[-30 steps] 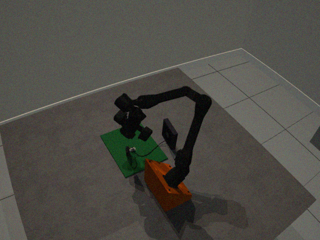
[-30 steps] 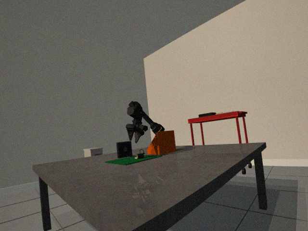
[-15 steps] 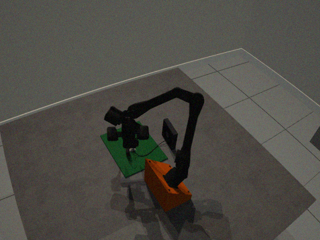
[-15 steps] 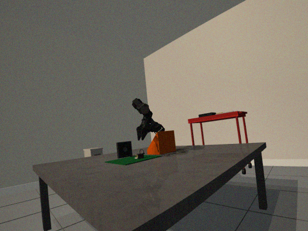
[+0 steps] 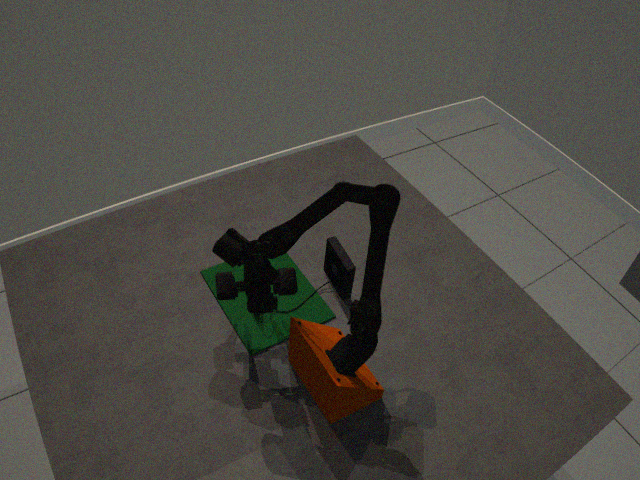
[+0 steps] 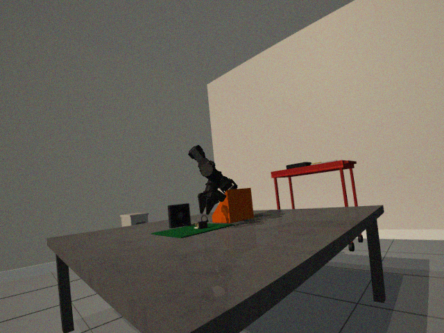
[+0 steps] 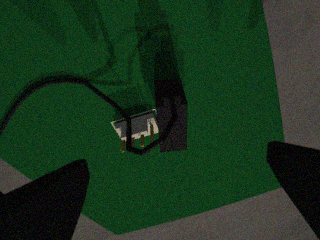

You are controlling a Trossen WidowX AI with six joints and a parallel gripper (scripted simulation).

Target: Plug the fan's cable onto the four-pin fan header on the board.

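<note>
Right now my gripper tip is 10 mm short of the black plug and 50 mm above it. Also, from my gripper tip: white-framed fan header (20 mm ahead, 30 mm to the right, 70 mm below); green board (40 mm ahead, 40 mm to the right, 80 mm below); black fan (10 mm ahead, 220 mm to the right, 10 mm below).
</note>
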